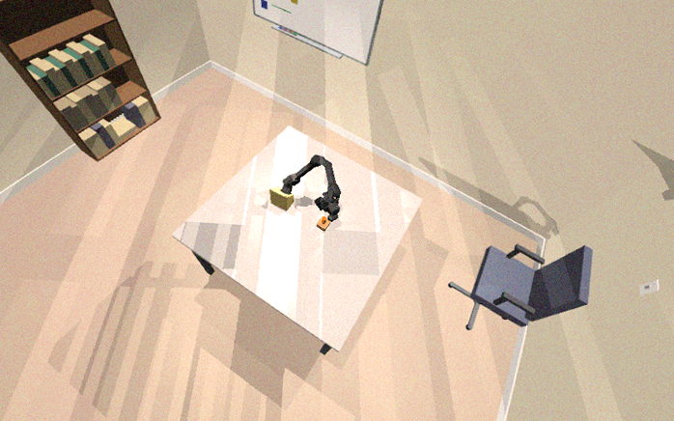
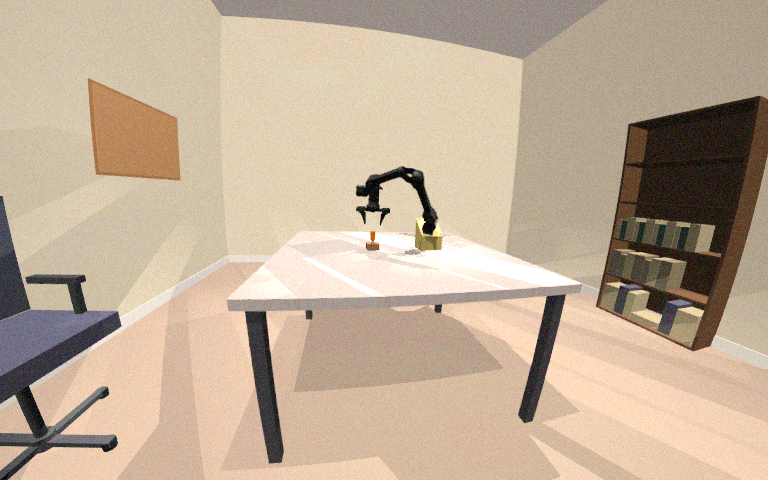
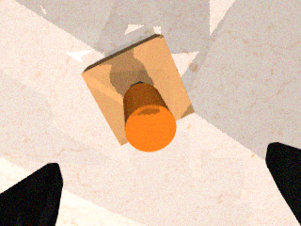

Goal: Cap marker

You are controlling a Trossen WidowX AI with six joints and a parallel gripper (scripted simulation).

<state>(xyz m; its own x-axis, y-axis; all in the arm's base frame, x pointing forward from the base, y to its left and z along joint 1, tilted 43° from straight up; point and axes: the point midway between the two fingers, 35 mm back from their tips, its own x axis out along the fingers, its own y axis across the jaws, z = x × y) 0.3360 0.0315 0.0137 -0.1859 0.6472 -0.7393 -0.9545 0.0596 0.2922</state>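
Now: gripper tip 6 cm above the orange cap. Also, from my gripper tip: holder block: 12 cm below.
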